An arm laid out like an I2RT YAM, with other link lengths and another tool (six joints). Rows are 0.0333 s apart.
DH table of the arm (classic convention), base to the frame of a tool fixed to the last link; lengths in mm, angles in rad. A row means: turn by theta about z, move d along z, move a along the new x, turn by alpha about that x. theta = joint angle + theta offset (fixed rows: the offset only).
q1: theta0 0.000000; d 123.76; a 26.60; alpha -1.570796
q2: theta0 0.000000; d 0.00; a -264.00; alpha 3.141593
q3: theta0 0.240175; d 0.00; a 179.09; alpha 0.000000
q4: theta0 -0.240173; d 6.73; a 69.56; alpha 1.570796
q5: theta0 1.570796; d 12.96; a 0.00; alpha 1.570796
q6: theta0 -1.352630; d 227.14; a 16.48; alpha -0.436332
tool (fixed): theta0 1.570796; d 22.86; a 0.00; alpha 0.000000
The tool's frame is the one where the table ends.
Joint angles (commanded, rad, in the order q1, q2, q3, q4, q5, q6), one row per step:
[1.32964, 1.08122, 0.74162, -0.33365, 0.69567, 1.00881]
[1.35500, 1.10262, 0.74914, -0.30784, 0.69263, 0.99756]
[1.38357, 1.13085, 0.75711, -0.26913, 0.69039, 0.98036]
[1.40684, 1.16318, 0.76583, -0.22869, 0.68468, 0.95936]
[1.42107, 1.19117, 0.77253, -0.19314, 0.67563, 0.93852]
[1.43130, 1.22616, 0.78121, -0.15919, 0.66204, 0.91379]
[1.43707, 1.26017, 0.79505, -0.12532, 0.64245, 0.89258]
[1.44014, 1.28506, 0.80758, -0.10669, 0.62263, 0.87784]
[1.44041, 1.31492, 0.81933, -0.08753, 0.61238, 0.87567]
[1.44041, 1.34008, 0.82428, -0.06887, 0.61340, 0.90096]
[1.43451, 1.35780, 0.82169, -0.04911, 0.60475, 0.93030]
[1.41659, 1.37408, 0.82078, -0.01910, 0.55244, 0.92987]
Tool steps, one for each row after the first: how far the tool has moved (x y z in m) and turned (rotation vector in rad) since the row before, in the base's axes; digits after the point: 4 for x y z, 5 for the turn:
[-0.0044, 0.0132, 0.0022, 0.00350, -0.00586, 0.03310]
[-0.0051, 0.0162, 0.0032, 0.00549, -0.01048, 0.03839]
[-0.0049, 0.0161, 0.0023, 0.00176, -0.01015, 0.03749]
[-0.0038, 0.0132, 0.0013, -0.00010, -0.00803, 0.03100]
[-0.0037, 0.0135, -0.0007, -0.00879, -0.00697, 0.03247]
[-0.0035, 0.0144, 0.0007, 0.00042, -0.00301, 0.03145]
[-0.0034, 0.0106, -0.0005, -0.00228, 0.00140, 0.02616]
[-0.0009, 0.0086, -0.0017, 0.00034, 0.00416, 0.00980]
[0.0008, 0.0048, -0.0025, 0.01506, 0.01487, -0.01226]
[0.0008, 0.0033, -0.0038, 0.01939, 0.02246, -0.01198]
[-0.0025, 0.0096, -0.0036, 0.01655, 0.02619, 0.02607]

